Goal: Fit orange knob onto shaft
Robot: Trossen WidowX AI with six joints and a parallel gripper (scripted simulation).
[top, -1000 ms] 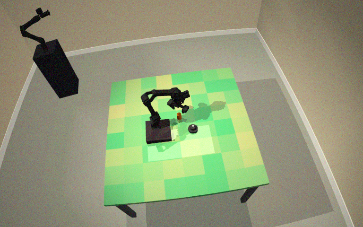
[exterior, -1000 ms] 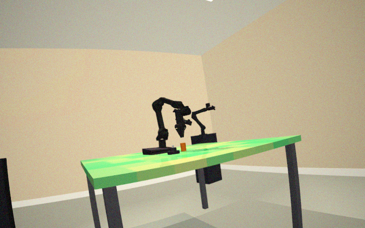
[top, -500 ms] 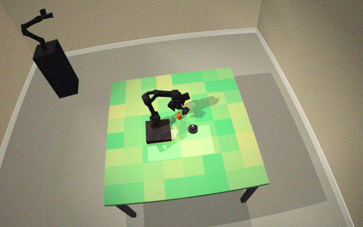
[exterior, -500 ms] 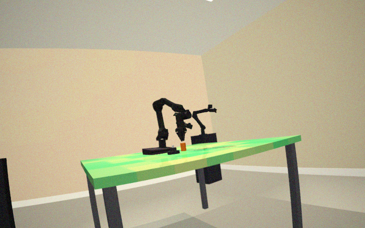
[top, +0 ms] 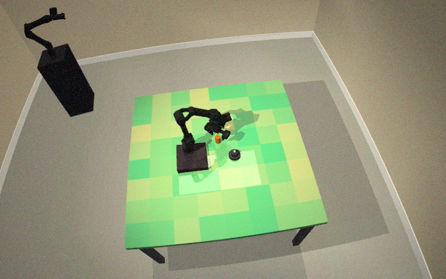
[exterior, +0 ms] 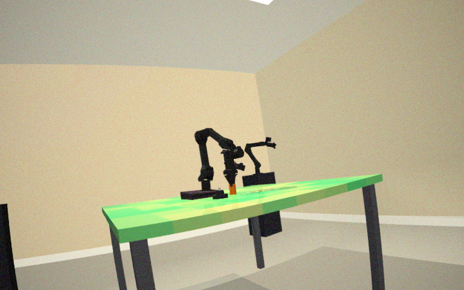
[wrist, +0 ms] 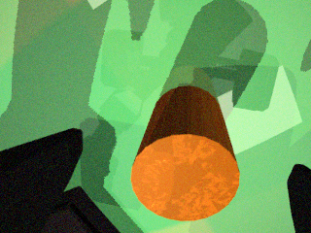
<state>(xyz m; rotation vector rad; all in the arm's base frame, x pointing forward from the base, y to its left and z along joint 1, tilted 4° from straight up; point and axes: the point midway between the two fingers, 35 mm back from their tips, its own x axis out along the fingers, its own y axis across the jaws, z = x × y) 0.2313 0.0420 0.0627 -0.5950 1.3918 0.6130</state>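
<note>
Now: gripper tip 10 mm above the orange knob. Also, from my gripper tip: round dark pedestal (150 mm to the right, 80 mm ahead, 20 mm below).
</note>
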